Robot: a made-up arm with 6 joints. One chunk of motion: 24 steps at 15 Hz.
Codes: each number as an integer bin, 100 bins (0 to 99) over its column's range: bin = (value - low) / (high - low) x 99, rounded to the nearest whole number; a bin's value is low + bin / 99 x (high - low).
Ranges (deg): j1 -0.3..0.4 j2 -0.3..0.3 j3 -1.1..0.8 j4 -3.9..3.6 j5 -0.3..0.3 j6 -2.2..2
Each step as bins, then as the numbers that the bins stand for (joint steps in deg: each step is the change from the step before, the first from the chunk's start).
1 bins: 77 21 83 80 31 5
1 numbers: 0.244 -0.173 0.493 2.161 -0.112 -1.988
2 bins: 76 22 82 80 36 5
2 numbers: 0.237 -0.167 0.474 2.161 -0.082 -1.988
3 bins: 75 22 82 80 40 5
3 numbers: 0.230 -0.167 0.474 2.161 -0.058 -1.988
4 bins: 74 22 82 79 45 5
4 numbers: 0.223 -0.167 0.474 2.085 -0.027 -1.988
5 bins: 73 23 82 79 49 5
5 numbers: 0.216 -0.161 0.474 2.085 -0.003 -1.988
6 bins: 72 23 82 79 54 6
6 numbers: 0.209 -0.161 0.474 2.085 0.027 -1.945
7 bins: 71 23 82 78 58 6
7 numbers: 0.202 -0.161 0.474 2.009 0.052 -1.945
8 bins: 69 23 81 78 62 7
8 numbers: 0.188 -0.161 0.455 2.009 0.076 -1.903
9 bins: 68 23 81 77 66 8
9 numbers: 0.181 -0.161 0.455 1.933 0.100 -1.861
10 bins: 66 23 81 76 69 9
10 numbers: 0.167 -0.161 0.455 1.858 0.118 -1.818
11 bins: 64 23 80 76 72 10
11 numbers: 0.153 -0.161 0.435 1.858 0.136 -1.776
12 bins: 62 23 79 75 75 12
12 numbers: 0.138 -0.161 0.416 1.782 0.155 -1.691
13 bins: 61 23 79 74 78 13
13 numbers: 0.131 -0.161 0.416 1.706 0.173 -1.648
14 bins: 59 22 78 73 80 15
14 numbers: 0.117 -0.167 0.397 1.630 0.185 -1.564
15 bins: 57 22 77 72 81 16
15 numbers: 0.103 -0.167 0.378 1.555 0.191 -1.521
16 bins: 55 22 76 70 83 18
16 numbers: 0.089 -0.167 0.359 1.403 0.203 -1.436
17 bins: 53 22 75 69 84 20
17 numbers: 0.075 -0.167 0.339 1.327 0.209 -1.352
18 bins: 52 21 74 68 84 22
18 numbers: 0.068 -0.173 0.320 1.252 0.209 -1.267
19 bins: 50 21 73 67 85 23
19 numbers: 0.054 -0.173 0.301 1.176 0.215 -1.224
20 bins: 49 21 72 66 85 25
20 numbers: 0.046 -0.173 0.282 1.100 0.215 -1.139
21 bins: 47 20 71 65 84 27
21 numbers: 0.032 -0.179 0.263 1.024 0.209 -1.055
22 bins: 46 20 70 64 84 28
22 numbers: 0.025 -0.179 0.243 0.948 0.209 -1.012
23 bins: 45 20 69 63 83 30
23 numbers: 0.018 -0.179 0.224 0.873 0.203 -0.927
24 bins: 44 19 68 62 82 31
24 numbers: 0.011 -0.185 0.205 0.797 0.197 -0.885
